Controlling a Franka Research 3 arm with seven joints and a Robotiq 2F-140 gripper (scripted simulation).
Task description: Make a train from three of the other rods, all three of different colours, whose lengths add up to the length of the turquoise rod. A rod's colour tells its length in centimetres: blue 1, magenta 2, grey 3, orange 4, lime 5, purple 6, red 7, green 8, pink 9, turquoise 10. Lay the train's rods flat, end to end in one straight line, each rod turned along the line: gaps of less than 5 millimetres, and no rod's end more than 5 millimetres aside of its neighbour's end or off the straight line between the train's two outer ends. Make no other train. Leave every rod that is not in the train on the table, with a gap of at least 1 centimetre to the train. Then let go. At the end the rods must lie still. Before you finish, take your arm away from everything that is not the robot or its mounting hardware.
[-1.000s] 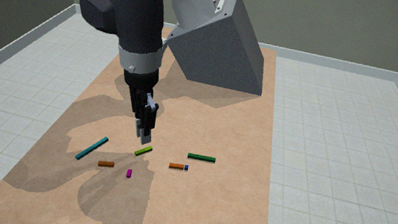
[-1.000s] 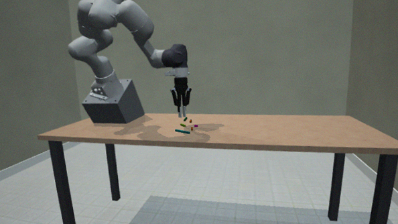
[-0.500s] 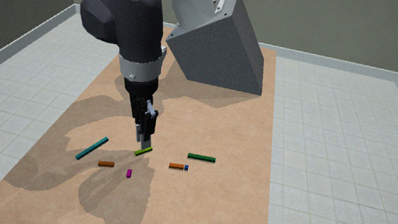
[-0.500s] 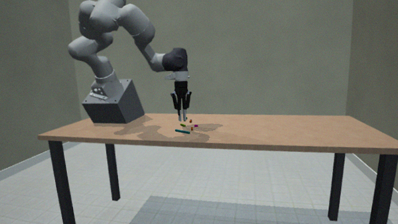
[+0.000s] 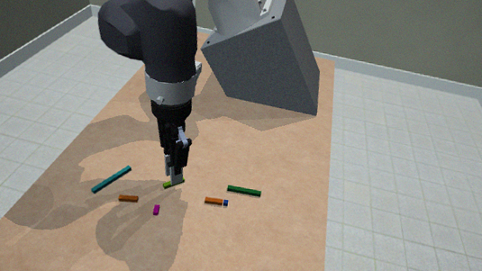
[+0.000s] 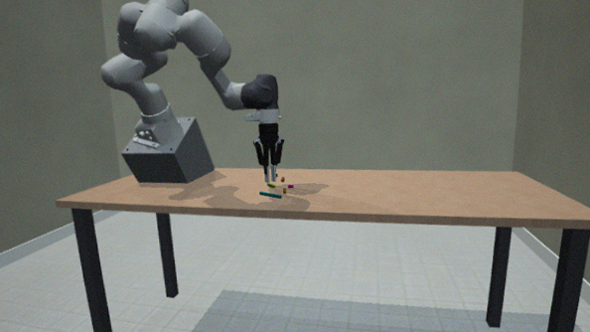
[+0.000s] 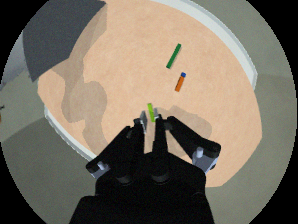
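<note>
Now: hand 5 cm above the lime rod. From my hand the other things lie so: blue rod 13 cm to the left, 5 cm below; magenta rod 8 cm ahead, 5 cm below; turquoise rod 5 cm ahead, 13 cm to the right, 5 cm below.
</note>
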